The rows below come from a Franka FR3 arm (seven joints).
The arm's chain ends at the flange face. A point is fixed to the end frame.
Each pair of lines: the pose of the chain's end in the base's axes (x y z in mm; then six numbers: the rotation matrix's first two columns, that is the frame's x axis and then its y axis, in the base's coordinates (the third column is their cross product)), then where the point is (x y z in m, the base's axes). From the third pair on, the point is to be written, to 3 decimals.
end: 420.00 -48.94 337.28 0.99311 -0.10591 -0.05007 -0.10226 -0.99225 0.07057
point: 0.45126 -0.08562 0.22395
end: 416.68 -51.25 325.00 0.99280 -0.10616 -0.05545 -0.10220 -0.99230 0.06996
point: 0.44732 -0.08781 0.21147
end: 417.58 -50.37 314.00 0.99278 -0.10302 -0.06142 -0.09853 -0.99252 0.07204
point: 0.448 -0.087 0.200
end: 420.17 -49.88 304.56 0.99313 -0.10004 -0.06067 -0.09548 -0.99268 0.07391
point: 0.450 -0.087 0.191
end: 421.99 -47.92 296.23 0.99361 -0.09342 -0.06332 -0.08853 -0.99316 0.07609
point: 0.452 -0.085 0.183
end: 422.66 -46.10 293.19 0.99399 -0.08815 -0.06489 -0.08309 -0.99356 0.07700
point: 0.453 -0.083 0.180
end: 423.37 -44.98 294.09 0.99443 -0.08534 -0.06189 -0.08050 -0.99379 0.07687
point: 0.454 -0.082 0.181
